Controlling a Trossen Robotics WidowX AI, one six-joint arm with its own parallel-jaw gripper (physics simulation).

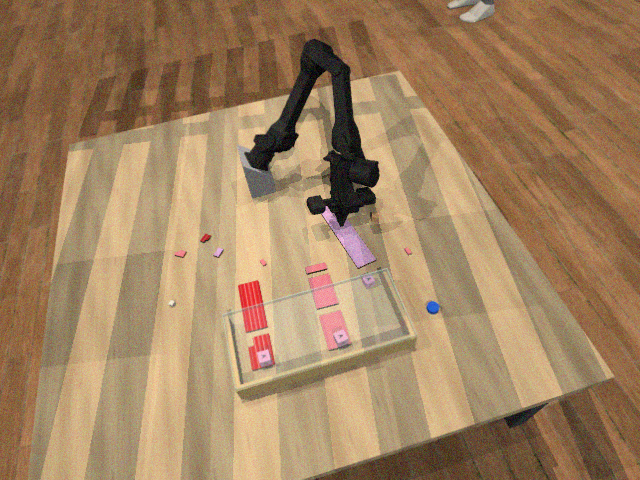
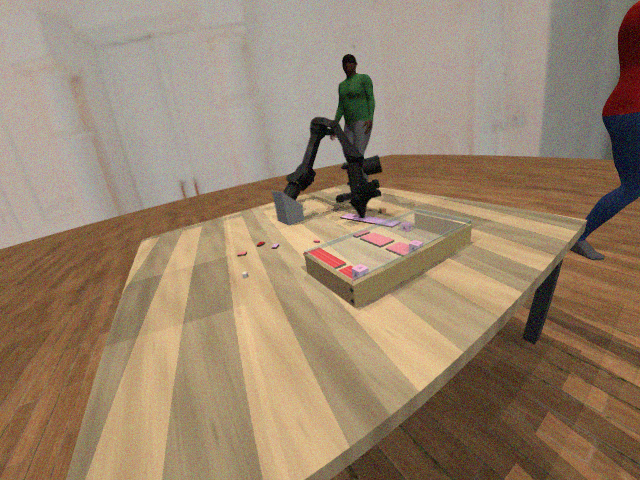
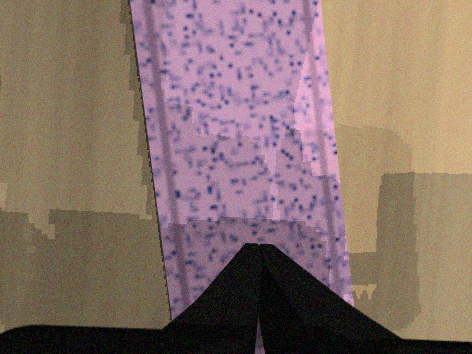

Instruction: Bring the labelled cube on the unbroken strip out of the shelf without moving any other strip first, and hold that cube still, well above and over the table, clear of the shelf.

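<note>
The unbroken purple strip [image 1: 356, 248] [image 2: 382, 221] [image 3: 230, 115] lies flat on the table outside the shelf, its near end close to the open side. A lilac labelled cube [image 1: 368, 280] [image 2: 406, 226] sits off that end, just inside the shelf [image 1: 328, 364] [image 2: 408, 266], under the clear top. My gripper [image 1: 341, 224] [image 2: 361, 215] [image 3: 257, 257] is shut and empty, its tips over the purple strip; whether they touch it I cannot tell. Inside, a cube [image 1: 340, 337] [image 2: 415, 245] sits on a broken pink strip [image 1: 324, 290], and another [image 1: 264, 357] [image 2: 359, 270] on a broken red strip [image 1: 252, 305].
A short pink piece [image 1: 316, 268] lies outside the shelf opening. A blue disc [image 1: 432, 307] lies beyond the shelf's right end. Small chips, such as a red one [image 1: 205, 238] and a purple one [image 1: 218, 252], and a white cube [image 1: 171, 303] lie to the left.
</note>
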